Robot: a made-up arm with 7 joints.
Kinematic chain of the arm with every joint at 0, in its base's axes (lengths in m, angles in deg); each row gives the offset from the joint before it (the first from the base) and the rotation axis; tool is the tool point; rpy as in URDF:
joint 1: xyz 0 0 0.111 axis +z
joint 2: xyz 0 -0.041 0.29 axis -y
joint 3: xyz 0 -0.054 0.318 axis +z
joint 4: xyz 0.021 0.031 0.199 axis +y
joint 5: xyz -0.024 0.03 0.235 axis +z
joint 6: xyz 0 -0.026 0.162 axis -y
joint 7: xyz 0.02 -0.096 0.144 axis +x
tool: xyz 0 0 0 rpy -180 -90 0
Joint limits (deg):
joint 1: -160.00..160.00
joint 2: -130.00..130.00
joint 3: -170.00..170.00
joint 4: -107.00..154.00
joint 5: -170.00..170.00
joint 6: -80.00..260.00
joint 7: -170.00..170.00
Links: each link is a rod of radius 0.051 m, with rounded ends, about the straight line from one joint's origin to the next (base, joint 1, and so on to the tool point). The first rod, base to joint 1, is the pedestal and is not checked.
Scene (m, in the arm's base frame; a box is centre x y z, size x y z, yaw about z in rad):
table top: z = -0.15
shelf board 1: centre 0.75 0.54 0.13 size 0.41 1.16 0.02 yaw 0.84
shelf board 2: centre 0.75 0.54 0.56 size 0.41 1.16 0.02 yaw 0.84
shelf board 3: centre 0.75 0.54 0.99 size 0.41 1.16 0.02 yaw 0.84
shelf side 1: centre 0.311 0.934 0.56 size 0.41 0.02 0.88 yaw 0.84
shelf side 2: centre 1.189 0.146 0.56 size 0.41 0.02 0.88 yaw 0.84
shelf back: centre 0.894 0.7 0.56 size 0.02 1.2 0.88 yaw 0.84
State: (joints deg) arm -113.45 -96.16 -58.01 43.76 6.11 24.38 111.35
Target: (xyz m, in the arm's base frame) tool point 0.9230 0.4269 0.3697
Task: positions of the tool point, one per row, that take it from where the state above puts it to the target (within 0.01 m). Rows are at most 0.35 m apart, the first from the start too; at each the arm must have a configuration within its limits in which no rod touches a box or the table.
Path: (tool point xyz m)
1: -0.5200 -0.9081 0.2039
2: -0.2019 -1.0348 0.2396
3: 0.1409 -1.0304 0.2730
4: 0.4508 -0.8974 0.3021
5: 0.6777 -0.6640 0.3263
6: 0.7899 -0.3770 0.3452
7: 0.7804 -0.0914 0.3596
8: 0.6678 0.1421 0.3697
9: 0.7588 0.2139 0.3623
10: 0.8328 0.2873 0.3594
11: 0.8880 0.3592 0.3621
12: 0.9230 0.4269 0.3697

